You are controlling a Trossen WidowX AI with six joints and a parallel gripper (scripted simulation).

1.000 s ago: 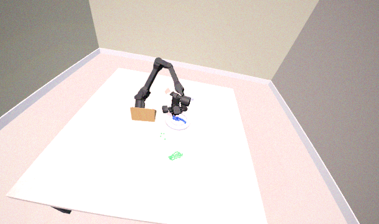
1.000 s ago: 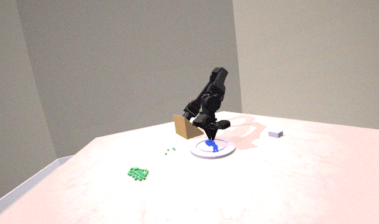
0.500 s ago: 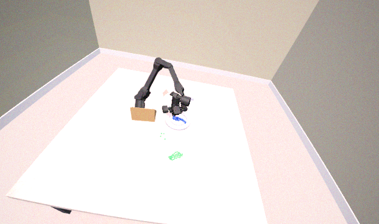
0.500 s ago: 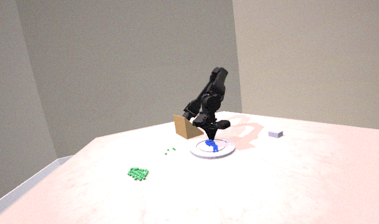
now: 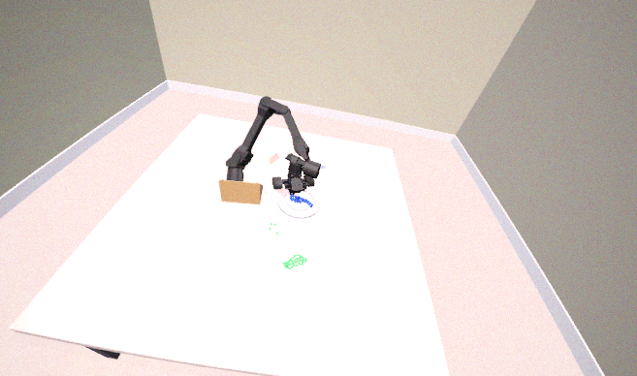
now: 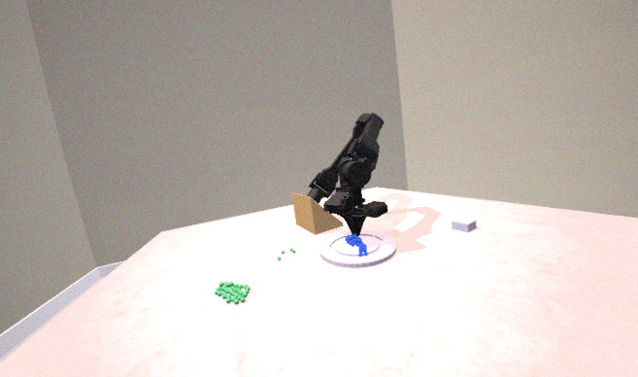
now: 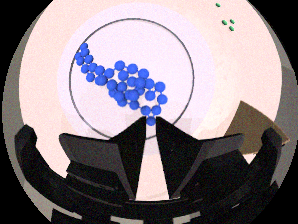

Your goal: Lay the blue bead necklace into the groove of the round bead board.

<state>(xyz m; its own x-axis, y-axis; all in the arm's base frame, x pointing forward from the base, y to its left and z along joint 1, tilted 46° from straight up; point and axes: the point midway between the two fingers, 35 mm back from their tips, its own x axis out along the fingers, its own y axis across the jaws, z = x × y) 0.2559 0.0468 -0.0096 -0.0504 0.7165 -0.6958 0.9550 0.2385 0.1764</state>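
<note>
The round white bead board is 4 cm ahead of my gripper tip, 3 cm to the right of it and 1 cm below it. Round my gripper tip: small grey block: 27 cm to the left, 15 cm ahead.
</note>
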